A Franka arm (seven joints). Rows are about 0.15 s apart.
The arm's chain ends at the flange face. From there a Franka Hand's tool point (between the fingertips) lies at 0.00 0.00 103.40 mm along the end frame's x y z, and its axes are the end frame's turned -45 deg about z.
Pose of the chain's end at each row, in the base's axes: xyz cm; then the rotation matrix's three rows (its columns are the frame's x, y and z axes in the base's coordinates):
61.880 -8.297 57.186; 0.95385 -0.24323 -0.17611; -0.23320 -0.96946 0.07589; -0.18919 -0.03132 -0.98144
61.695 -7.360 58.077; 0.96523 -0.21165 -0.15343; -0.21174 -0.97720 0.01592; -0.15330 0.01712 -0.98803
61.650 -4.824 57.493; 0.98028 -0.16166 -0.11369; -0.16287 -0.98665 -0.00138; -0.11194 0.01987 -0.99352
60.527 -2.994 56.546; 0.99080 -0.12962 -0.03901; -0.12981 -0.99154 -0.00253; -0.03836 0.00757 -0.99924
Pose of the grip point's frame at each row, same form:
60.059 -7.512 47.038; 0.84646 0.50248 -0.17611; 0.52061 -0.85041 0.07589; -0.11163 -0.15592 -0.98144
60.109 -7.195 47.861; 0.83218 0.53286 -0.15343; 0.54126 -0.84071 0.01592; -0.12051 -0.09629 -0.98803
60.474 -4.838 47.220; 0.80747 0.57885 -0.11369; 0.58250 -0.81283 -0.00138; -0.09320 -0.06510 -0.99352
60.124 -3.020 46.214; 0.79226 0.60895 -0.03901; 0.60934 -0.79291 -0.00253; -0.03248 -0.02177 -0.99924

